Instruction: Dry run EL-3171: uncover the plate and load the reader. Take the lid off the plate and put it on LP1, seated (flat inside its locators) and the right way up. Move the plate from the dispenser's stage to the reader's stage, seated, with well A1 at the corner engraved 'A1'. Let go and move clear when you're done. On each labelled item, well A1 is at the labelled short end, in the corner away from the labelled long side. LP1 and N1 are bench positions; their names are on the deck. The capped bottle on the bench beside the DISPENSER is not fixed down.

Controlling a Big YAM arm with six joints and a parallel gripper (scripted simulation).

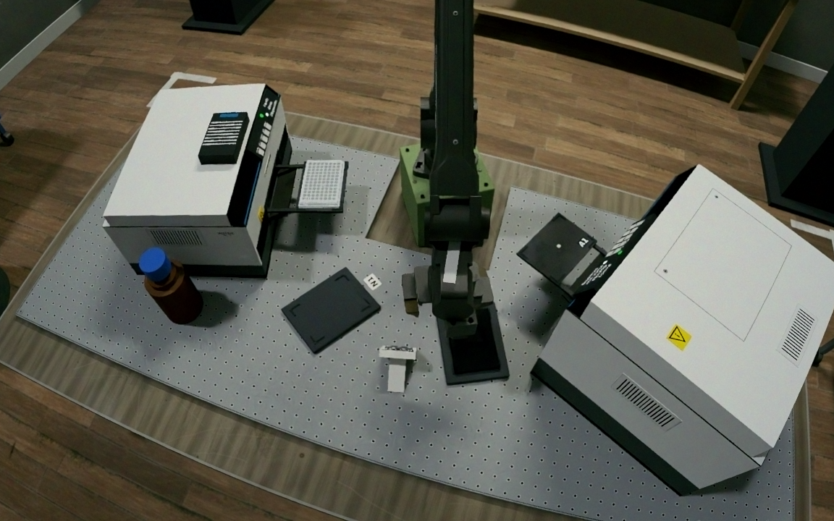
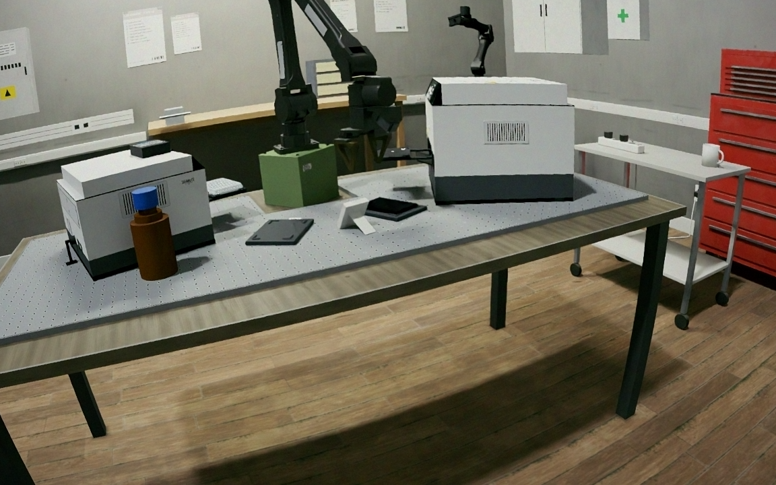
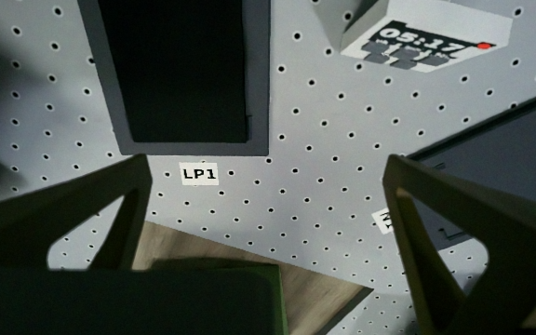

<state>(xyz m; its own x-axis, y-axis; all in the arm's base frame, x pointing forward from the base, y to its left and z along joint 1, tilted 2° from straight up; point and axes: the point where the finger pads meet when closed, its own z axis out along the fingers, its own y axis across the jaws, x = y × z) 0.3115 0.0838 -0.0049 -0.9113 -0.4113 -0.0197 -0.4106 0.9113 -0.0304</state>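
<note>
My hand is 24 cm past the well plate, 33 cm to the left of it and 4 cm above it. From my hand the other things lie so: LP1 pad 1 cm behind, 6 cm to the left, 13 cm below; dark lid 1 cm behind, 6 cm to the left, 12 cm below; N1 nest 23 cm to the right, 13 cm below.
</note>
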